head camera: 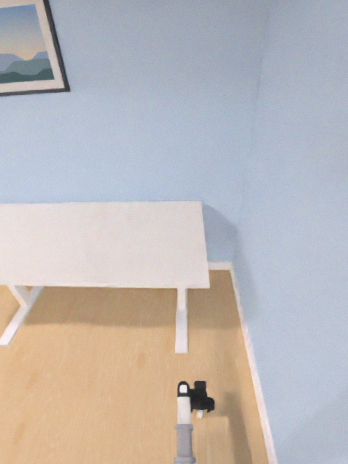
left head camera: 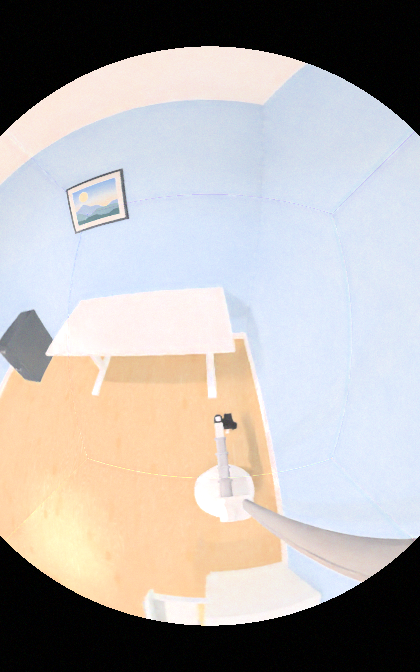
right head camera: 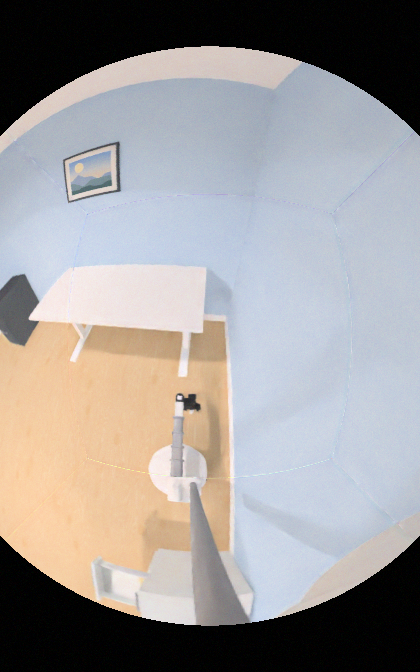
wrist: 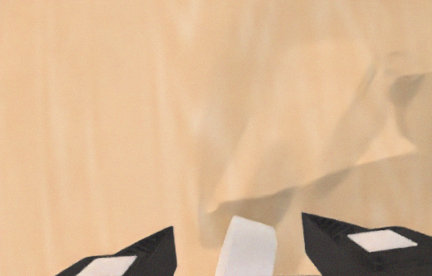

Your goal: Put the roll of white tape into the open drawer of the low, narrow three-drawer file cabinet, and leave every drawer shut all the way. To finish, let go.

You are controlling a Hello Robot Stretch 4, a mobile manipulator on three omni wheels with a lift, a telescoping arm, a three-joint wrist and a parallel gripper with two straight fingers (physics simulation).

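Frame: origin at the robot's base, x ahead, y left, z up, level; centimetres.
Seen in the pictures: gripper, between the fingertips: (head camera: pixel 199 410) (left head camera: pixel 226 429) (wrist: pixel 238 239).
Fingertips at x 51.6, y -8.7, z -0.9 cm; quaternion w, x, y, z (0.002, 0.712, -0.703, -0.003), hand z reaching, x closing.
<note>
A point is followed by its place in that frame.
The roll of white tape (head camera: pixel 200 414) @(x 49.0, y -8.7, z 1.8 cm) (wrist: pixel 247 250) @(x 51.9, y -9.1, z 1.7 cm) stands on its edge on the wood floor, near the right wall. My gripper (wrist: pixel 238 239) @(x 51.6, y -8.7, z -0.9 cm) (right head camera: pixel 191 404) is open and low over the floor. In the wrist view the tape shows between its two black fingers, with a gap on either side, and its lower part is cut off by the frame. The white file cabinet (right head camera: pixel 167 572) (left head camera: pixel 250 585) stands behind my base. One drawer (right head camera: pixel 97 580) (left head camera: pixel 150 605) sticks out to the left. The cabinet's other drawer fronts are hidden.
A white desk (head camera: pixel 105 245) @(x 109.9, y 41.9, z 69.2 cm) (left head camera: pixel 150 325) @(x 108.1, y 43.5, z 69.2 cm) (right head camera: pixel 130 295) stands beyond my gripper, its right leg (head camera: pixel 181 330) close ahead. A dark grey box-shaped unit (left head camera: pixel 30 345) @(x 126.4, y 230.4, z 40.0 cm) (right head camera: pixel 17 310) is at the desk's left. The blue wall (head camera: pixel 300 250) @(x 72.8, y -42.9, z 95.9 cm) runs close along the right side.
</note>
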